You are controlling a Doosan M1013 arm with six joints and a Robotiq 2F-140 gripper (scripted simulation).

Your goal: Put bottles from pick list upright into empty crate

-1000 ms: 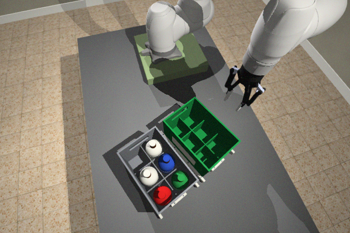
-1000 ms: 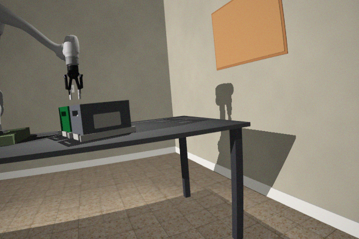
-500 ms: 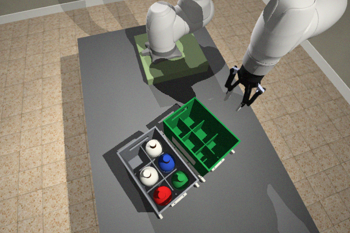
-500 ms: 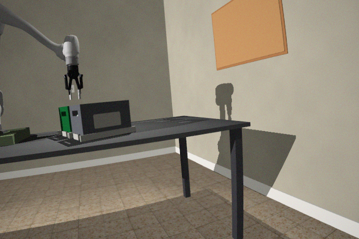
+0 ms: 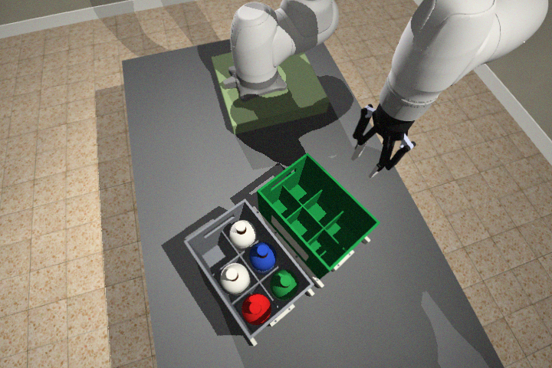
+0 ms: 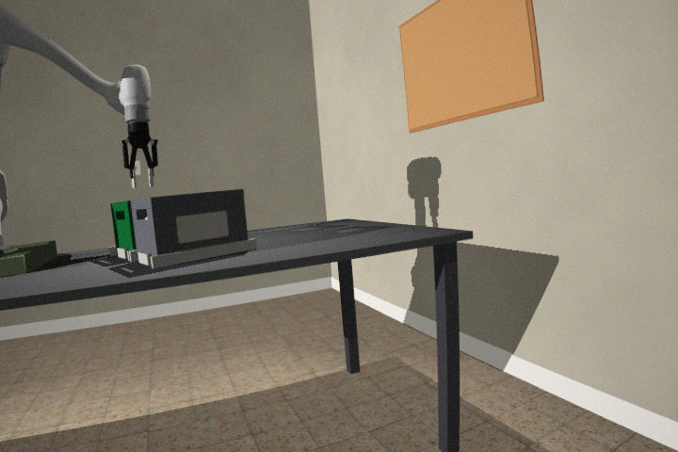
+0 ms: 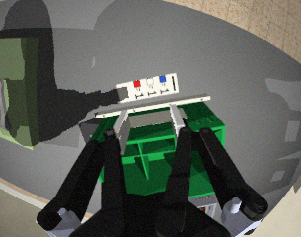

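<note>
My hand is 100 mm short of the blue bottle, 320 mm to the left of it and 170 mm above it. Round my hand: green bottle (190 mm ahead, 290 mm to the right, 170 mm below); grey crate (120 mm ahead, 360 mm to the right, 170 mm below); green crate (50 mm ahead, 150 mm to the right, 170 mm below).
</note>
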